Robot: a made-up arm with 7 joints. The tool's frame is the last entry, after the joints. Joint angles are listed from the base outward. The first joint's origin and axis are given. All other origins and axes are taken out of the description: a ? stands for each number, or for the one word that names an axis. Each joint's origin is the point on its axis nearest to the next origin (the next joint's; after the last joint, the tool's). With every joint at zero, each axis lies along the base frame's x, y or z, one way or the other. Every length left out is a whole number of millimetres.
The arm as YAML. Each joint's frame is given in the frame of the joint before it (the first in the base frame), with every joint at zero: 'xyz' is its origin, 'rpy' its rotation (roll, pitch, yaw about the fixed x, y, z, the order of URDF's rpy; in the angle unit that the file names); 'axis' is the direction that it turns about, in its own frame. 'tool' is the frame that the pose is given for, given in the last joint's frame.
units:
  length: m
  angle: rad
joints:
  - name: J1
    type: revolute
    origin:
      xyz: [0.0, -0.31, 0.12]
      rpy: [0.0, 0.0, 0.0]
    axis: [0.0, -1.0, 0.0]
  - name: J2
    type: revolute
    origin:
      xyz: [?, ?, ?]
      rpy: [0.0, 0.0, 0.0]
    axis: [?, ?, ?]
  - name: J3
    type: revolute
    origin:
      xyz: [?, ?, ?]
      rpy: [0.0, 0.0, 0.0]
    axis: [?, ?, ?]
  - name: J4
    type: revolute
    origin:
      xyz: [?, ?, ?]
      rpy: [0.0, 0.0, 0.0]
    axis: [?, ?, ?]
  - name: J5
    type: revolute
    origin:
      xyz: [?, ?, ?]
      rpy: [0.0, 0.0, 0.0]
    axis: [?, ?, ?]
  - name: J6
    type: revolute
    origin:
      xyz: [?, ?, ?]
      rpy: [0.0, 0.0, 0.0]
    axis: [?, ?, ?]
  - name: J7
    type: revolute
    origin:
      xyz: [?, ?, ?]
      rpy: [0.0, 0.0, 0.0]
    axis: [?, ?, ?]
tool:
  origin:
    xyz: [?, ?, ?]
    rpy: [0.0, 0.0, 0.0]
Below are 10 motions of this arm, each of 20 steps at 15 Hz.
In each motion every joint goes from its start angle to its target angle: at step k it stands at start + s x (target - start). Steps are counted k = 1, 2, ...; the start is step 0. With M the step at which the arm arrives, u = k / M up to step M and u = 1 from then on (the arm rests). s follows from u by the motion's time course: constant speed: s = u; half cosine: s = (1 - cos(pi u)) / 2; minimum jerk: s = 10 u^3 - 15 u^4 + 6 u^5.
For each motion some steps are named. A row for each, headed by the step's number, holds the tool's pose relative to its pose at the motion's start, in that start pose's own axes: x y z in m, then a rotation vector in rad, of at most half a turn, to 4 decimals.
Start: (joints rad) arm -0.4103 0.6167 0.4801 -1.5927 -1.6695 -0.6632 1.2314
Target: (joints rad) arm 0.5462 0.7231 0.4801 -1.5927 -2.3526 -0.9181 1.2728
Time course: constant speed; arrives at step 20
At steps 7, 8, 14, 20:
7: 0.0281 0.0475 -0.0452 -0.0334 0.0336 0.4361
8: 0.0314 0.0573 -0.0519 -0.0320 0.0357 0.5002
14: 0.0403 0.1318 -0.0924 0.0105 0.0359 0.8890
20: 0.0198 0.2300 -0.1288 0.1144 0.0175 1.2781

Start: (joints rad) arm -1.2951 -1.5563 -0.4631 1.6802 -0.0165 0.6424 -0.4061
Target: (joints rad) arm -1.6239 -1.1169 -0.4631 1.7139 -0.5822 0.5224 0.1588
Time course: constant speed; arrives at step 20
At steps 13, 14, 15, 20:
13: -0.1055 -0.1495 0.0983 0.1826 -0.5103 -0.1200
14: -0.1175 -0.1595 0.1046 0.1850 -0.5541 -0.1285
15: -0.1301 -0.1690 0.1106 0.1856 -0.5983 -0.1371
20: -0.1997 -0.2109 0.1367 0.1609 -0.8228 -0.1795

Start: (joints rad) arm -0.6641 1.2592 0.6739 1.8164 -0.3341 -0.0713 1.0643
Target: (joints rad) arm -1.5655 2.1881 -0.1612 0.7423 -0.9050 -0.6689 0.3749
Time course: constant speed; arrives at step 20
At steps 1, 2, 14, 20:
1: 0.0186 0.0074 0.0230 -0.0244 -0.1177 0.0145
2: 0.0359 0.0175 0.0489 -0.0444 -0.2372 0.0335
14: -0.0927 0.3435 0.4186 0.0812 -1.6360 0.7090
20: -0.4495 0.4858 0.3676 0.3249 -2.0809 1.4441

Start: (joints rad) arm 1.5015 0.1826 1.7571 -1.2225 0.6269 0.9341 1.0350
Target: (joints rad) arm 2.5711 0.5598 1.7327 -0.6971 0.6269 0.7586 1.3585
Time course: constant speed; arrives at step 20
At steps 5, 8, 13, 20:
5: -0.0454 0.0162 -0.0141 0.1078 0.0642 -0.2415
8: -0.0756 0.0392 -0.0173 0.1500 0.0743 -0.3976
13: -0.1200 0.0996 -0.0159 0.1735 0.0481 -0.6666
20: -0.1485 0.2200 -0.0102 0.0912 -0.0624 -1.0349

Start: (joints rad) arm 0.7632 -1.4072 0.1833 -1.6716 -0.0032 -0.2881 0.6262
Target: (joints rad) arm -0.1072 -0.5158 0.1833 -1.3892 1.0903 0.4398 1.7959
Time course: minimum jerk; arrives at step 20
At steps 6, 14, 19, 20:
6: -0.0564 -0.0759 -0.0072 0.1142 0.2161 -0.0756
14: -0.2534 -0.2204 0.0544 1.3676 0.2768 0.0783
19: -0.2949 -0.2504 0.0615 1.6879 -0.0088 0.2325
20: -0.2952 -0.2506 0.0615 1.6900 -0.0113 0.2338

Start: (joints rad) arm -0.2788 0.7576 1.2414 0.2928 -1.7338 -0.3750 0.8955
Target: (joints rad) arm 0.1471 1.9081 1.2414 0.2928 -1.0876 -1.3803 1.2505
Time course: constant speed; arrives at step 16
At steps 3, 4, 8, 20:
3: -0.0661 -0.0222 -0.0665 0.0345 0.0689 0.0534
4: -0.0935 -0.0323 -0.0851 0.0448 0.0914 0.0604
8: -0.2238 -0.0815 -0.1354 0.0701 0.1698 0.0397
20: -0.5294 -0.1801 -0.1005 -0.0241 0.2308 -0.1548

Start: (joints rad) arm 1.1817 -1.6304 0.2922 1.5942 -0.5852 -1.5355 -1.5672
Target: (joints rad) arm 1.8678 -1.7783 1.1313 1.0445 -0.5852 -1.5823 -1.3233
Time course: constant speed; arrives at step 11
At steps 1, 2, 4, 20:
1: -0.0026 -0.0674 -0.0611 -0.1385 0.0018 0.0341
2: -0.0035 -0.1429 -0.1116 -0.2770 0.0050 0.0682
4: 0.0015 -0.3108 -0.1769 -0.5540 0.0143 0.1353
20: 0.1254 -0.8623 -0.0098 -1.5087 0.0233 0.3338

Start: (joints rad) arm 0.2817 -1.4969 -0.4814 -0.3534 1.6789 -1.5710 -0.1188
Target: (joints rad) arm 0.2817 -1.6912 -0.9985 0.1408 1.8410 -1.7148 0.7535
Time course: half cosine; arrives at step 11
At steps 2, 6, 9, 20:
2: -0.0011 0.0226 -0.0123 0.0572 0.0097 0.0995
6: -0.0512 0.1637 -0.0597 0.4347 0.0333 0.7048
9: -0.1273 0.2482 -0.0604 0.7339 0.0063 1.1075
20: -0.1482 0.2638 -0.0567 0.8063 -0.0057 1.1937

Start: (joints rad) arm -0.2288 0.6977 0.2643 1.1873 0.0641 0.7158 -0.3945
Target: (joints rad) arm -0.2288 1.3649 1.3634 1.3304 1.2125 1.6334 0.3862
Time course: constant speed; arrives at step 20
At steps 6, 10, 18, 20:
6: -0.0148 0.0941 0.0315 -0.6810 0.1714 0.3021
10: -0.0001 0.1625 0.0135 -1.0578 0.4552 0.4689
18: 0.0811 0.2315 -0.1236 -1.3954 1.3741 0.7317
20: 0.1041 0.2238 -0.1730 -1.3544 1.6462 0.7874

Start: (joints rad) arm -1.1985 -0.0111 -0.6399 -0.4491 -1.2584 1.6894 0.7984
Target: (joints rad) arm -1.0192 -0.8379 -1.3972 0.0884 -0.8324 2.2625 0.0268
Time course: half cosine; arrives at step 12
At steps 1, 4, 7, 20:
1: -0.0040 -0.0033 0.0017 -0.0107 0.0252 -0.0240
4: -0.0490 -0.0425 0.0276 -0.1678 0.3796 -0.3289
7: -0.0825 -0.0985 0.0535 -0.4661 0.9910 -0.6925
20: -0.1027 -0.1646 0.0251 -0.7920 1.6024 -0.8074

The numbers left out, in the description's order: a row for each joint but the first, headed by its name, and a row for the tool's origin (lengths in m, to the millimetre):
J2: xyz -0.11 0.0 -0.01, axis -1.0 0.0 0.0
J3: xyz 0.0 0.04 -0.05, axis 0.0 1.0 0.0
J4: xyz -0.04 0.0 0.31, axis 0.0 0.0 -1.0
J5: xyz 0.1 0.38 0.0, axis 0.0 1.0 0.0
J6: xyz 0.2 0.0 -0.03, axis -1.0 0.0 0.0
J7: xyz 0.0 -0.27 -0.16, axis 0.0 0.0 1.0
tool: xyz 0.02 0.03 0.0

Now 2 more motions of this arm.
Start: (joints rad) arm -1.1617 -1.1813 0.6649 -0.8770 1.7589 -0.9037 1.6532
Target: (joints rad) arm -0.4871 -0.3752 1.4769 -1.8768 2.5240 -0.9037 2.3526
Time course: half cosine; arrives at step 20
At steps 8, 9, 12, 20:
8: -0.0684 0.1864 0.0630 0.3442 0.1928 -0.3345
9: -0.0620 0.2281 0.0881 0.4213 0.2088 -0.3984
12: -0.0092 0.3370 0.1795 0.6439 0.2086 -0.5635
20: 0.0998 0.4380 0.3284 0.9033 0.1166 -0.7130

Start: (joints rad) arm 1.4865 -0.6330 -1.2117 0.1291 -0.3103 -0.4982 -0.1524
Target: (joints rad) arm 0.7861 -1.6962 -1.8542 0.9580 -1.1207 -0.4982 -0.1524
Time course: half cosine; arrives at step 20
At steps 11, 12, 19, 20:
11: 0.1695 -0.2257 0.3916 -0.5901 -1.0628 -0.4919
12: 0.1441 -0.2200 0.4507 -0.7170 -1.2024 -0.5153
19: -0.0291 -0.0285 0.6036 -1.3734 -1.7923 -0.4738
20: -0.0325 -0.0230 0.6039 -1.3863 -1.8024 -0.4707

